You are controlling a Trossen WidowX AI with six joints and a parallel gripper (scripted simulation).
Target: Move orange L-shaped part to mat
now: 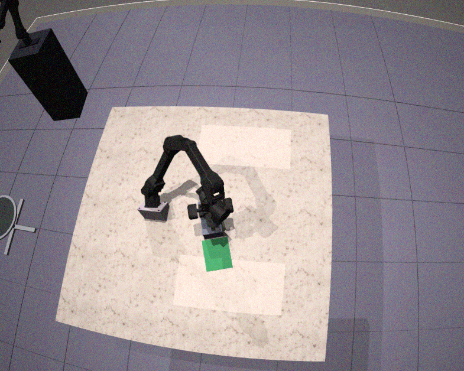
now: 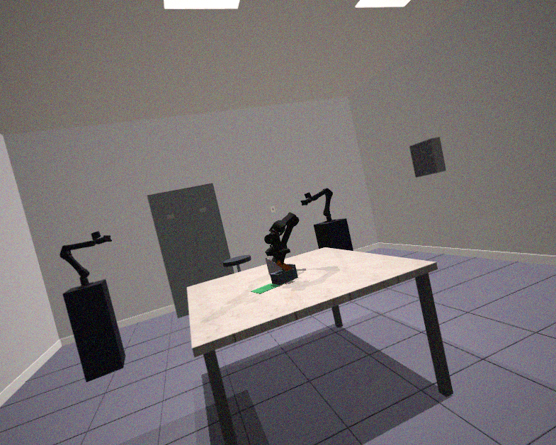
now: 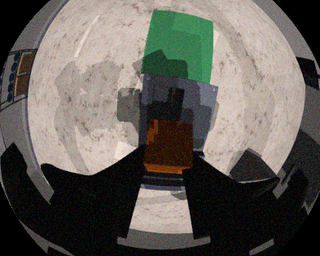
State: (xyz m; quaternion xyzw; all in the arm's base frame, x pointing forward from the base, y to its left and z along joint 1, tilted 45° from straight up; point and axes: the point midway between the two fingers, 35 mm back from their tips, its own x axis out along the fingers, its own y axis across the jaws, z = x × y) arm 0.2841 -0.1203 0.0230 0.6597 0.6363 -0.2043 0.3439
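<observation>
Now: the green mat 14 cm to the right of my gripper tip, 13 cm below it and 1 cm ahead of it. Also, from my gripper tip: orange L-shaped part 3 cm to the left, 3 cm below, 2 cm behind.
</observation>
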